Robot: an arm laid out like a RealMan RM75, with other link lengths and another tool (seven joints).
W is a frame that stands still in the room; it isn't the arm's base.
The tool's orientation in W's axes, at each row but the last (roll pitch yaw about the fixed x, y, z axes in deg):
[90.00 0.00 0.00]
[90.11 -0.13 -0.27]
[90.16 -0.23 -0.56]
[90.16 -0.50 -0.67]
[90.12 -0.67 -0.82]
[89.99 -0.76 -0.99]
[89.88 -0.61 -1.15]
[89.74 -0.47 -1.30]
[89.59 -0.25 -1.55]
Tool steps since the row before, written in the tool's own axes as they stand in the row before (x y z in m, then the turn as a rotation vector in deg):
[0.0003 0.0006 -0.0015 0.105 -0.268 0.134]
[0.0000 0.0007 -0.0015 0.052 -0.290 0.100]
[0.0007 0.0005 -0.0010 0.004 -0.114 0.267]
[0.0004 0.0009 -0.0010 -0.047 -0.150 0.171]
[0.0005 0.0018 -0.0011 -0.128 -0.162 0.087]
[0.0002 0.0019 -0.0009 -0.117 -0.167 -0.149]
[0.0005 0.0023 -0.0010 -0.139 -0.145 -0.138]
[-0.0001 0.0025 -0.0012 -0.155 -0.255 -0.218]
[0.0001 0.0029 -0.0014 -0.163 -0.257 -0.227]
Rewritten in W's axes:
[0.0003 0.0015 0.0006 0.105 -0.134 -0.268]
[0.0000 0.0015 0.0007 0.052 -0.100 -0.290]
[0.0007 0.0010 0.0005 0.002 -0.267 -0.115]
[0.0004 0.0010 0.0009 -0.048 -0.170 -0.151]
[0.0005 0.0011 0.0018 -0.127 -0.085 -0.164]
[0.0002 0.0009 0.0019 -0.112 0.151 -0.169]
[0.0005 0.0010 0.0023 -0.135 0.140 -0.147]
[-0.0001 0.0012 0.0025 -0.148 0.220 -0.257]
[0.0001 0.0014 0.0029 -0.156 0.229 -0.259]

